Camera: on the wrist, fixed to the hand. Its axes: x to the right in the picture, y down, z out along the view.
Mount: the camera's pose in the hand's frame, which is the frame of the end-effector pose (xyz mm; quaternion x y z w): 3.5 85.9 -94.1 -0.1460 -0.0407 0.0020 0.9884
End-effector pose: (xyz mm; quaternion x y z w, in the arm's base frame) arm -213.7 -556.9 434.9 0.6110 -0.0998 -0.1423 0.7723
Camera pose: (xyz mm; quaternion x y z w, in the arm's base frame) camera -171.1 -453.7 496.4 0.4852 -0.1105 -0.1786 0.8488
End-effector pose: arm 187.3 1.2 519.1 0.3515 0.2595 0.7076 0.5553
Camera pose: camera 61.1 -14.6 526.7 0.2957 0.1299 0.7241 0.6094
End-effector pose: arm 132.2 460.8 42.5 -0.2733 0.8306 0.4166 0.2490
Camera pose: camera 55.4 425.3 137.8 -0.2879 0.7505 0.5446 0.2392
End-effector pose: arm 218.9 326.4 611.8 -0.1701 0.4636 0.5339 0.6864
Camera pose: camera 99.6 291.8 583.2 -0.2457 0.3527 0.6037 0.6714
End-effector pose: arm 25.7 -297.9 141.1 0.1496 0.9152 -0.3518 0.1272
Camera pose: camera 41.7 -172.3 155.6 0.1168 0.9506 -0.2200 0.1855
